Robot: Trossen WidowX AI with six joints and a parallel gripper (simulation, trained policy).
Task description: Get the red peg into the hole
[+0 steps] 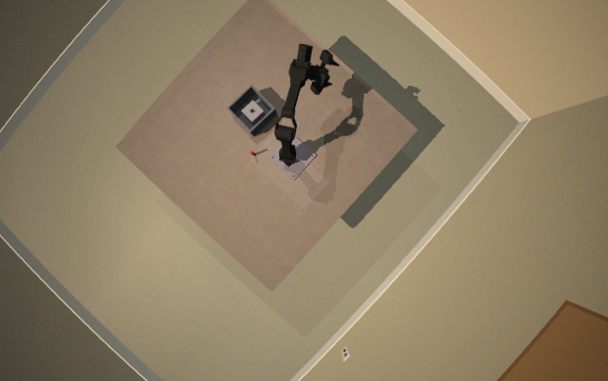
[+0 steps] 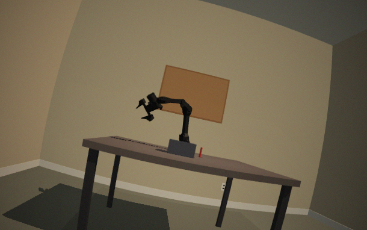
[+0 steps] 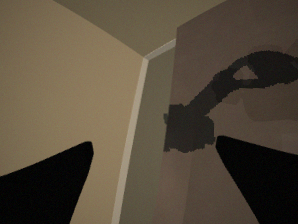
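My gripper tip is now 70 mm short of the red peg, 560 mm to the right of it and 200 mm above it. The rest, counted from my gripper tip: plate (240 mm ahead, 390 mm to the left, 200 mm below); dark box (240 mm ahead, 390 mm to the left, 220 mm below).
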